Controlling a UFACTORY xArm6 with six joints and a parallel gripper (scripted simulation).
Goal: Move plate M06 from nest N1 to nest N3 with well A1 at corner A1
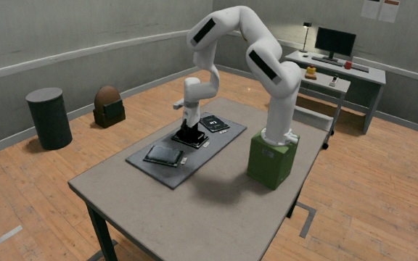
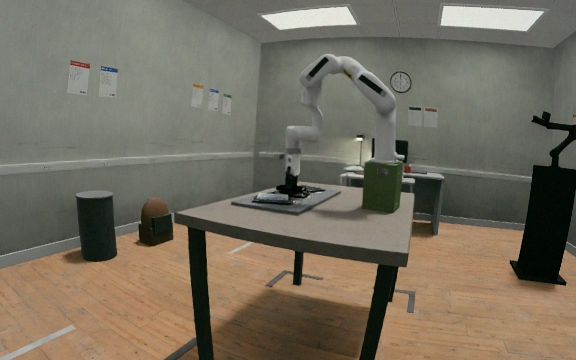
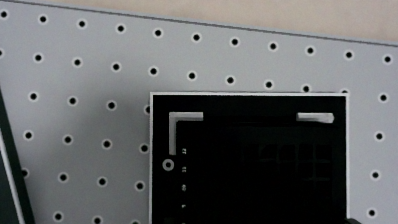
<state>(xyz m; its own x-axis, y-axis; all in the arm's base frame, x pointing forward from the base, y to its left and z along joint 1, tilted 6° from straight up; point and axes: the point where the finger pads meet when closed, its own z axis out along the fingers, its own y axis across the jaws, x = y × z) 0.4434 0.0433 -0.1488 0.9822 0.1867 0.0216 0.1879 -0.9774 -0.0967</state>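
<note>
Now: hand 10 mm above the dark plate.
</note>
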